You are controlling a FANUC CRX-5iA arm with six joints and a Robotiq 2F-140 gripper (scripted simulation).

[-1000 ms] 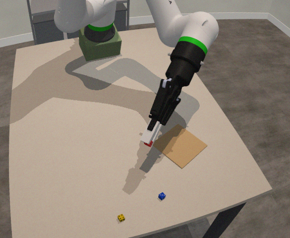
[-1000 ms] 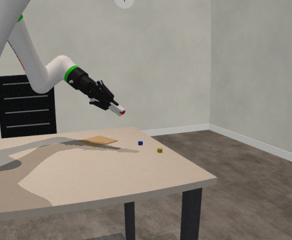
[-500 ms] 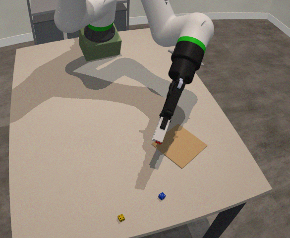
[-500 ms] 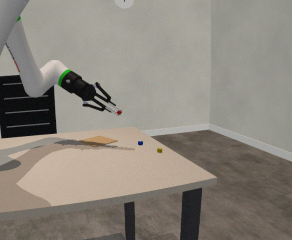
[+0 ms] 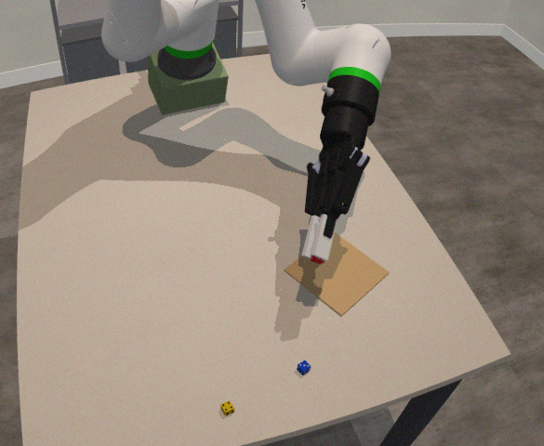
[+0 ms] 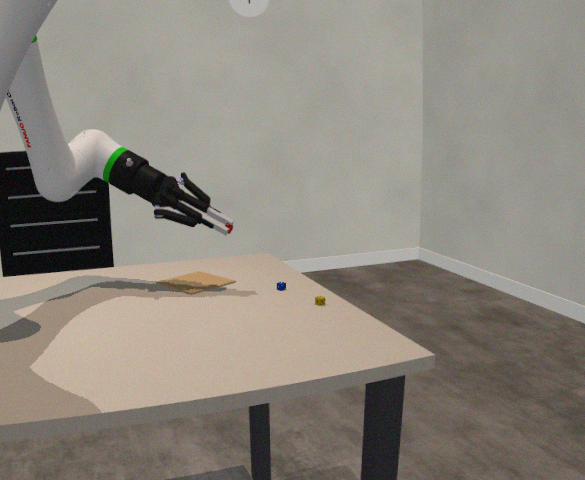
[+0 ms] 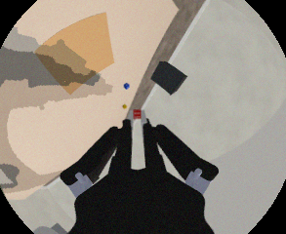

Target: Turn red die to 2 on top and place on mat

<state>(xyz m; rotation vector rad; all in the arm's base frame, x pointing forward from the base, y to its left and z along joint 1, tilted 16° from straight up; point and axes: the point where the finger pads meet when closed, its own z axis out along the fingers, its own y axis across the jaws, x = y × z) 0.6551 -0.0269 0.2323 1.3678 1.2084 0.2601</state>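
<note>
Right now my hand is 16 cm above the tan mat, 8 cm to the right of it and 3 cm past it. Round my hand: red die 2 cm below, 2 cm ahead, 1 cm to the right; blue die 15 cm below, 12 cm ahead, 8 cm to the right; yellow die 22 cm to the right, 15 cm below, 14 cm ahead.
</note>
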